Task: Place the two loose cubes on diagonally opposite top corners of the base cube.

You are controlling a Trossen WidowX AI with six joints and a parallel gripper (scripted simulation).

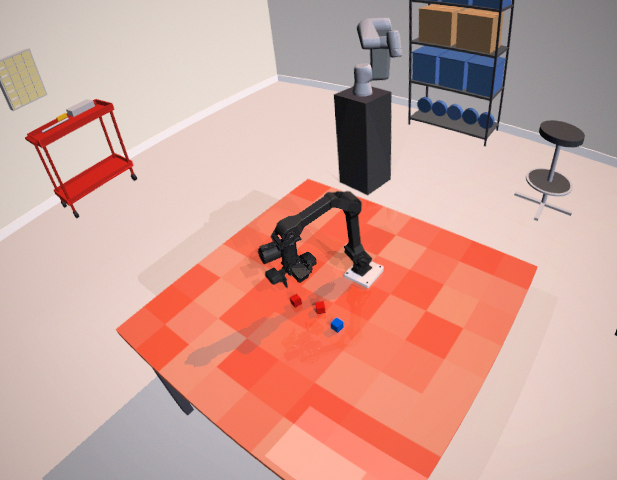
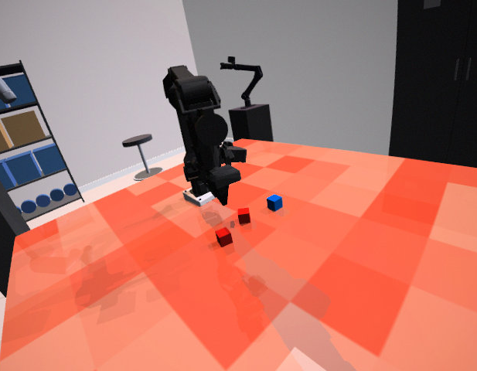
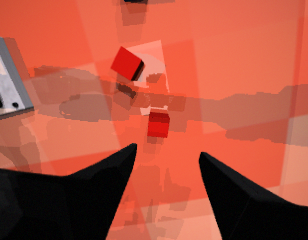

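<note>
The blue base cube lies 3 cm behind my gripper tip, 19 cm to the left of it and 11 cm below it.
</note>
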